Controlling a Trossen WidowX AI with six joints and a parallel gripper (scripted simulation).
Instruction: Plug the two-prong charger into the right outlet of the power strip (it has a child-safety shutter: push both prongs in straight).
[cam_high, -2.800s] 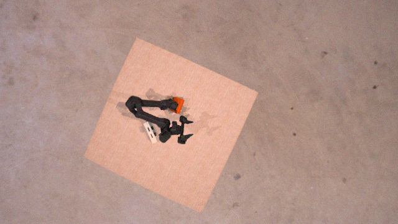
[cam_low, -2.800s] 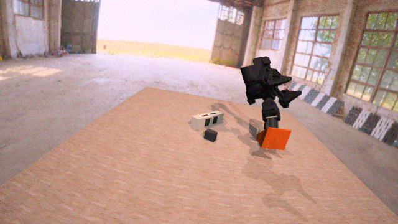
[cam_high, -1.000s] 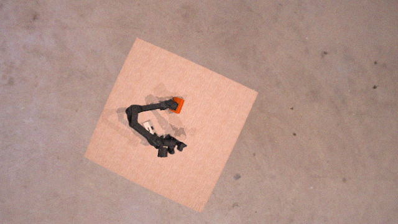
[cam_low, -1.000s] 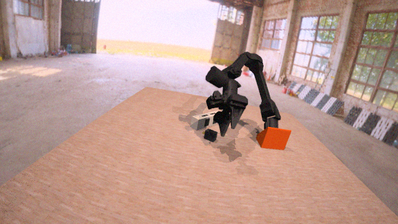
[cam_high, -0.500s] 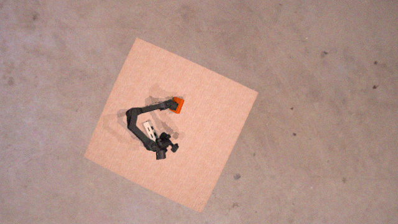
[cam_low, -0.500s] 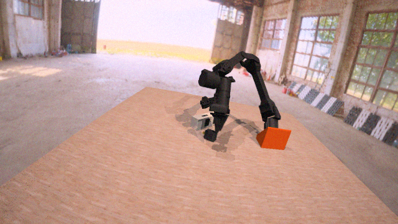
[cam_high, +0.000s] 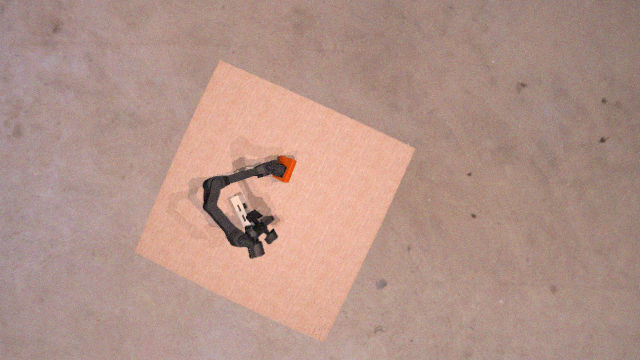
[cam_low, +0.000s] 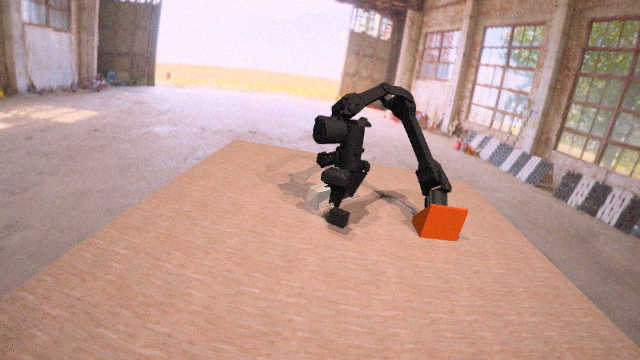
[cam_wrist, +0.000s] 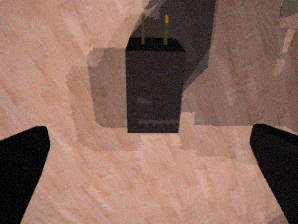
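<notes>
Now: the two-prong charger 2 cm ahead of my gripper tip, 1 cm to the right of it and 5 cm below it.
</notes>
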